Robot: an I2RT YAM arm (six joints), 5 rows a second.
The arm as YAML. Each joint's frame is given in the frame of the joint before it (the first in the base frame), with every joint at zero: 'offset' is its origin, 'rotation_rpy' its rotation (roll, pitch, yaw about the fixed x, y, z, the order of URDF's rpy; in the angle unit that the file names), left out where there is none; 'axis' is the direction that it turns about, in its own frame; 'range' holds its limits. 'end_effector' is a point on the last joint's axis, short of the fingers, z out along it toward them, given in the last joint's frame.
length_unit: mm
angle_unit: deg
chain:
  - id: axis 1
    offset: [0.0, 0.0, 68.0]
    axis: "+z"
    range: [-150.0, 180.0]
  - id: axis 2
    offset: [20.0, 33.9, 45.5]
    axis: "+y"
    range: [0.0, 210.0]
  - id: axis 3
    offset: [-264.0, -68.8, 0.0]
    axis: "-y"
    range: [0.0, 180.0]
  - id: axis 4
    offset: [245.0, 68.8, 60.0]
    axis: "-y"
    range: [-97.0, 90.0]
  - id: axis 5
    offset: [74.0, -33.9, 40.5]
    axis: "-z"
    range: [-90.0, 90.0]
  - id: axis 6
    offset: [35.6, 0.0, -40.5]
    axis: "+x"
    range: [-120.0, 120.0]
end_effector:
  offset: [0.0, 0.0, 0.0]
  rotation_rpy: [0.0, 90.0, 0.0]
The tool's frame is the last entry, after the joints.
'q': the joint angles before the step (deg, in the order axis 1, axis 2, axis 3, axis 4, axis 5, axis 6). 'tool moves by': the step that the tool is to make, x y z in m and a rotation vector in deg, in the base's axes. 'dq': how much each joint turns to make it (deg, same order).
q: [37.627 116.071 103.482 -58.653 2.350 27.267]
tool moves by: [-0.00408 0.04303 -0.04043 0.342 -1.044 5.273]
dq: [4.699 5.837 -0.546 7.431 0.196 -0.678]
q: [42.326 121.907 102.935 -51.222 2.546 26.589]
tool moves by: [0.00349 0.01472 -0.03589 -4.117 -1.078 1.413]
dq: [1.333 5.004 -0.002 3.084 3.520 -1.289]
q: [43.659 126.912 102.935 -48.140 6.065 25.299]
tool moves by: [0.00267 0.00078 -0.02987 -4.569 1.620 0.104]
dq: [0.000 3.869 0.001 -0.372 2.076 -0.699]
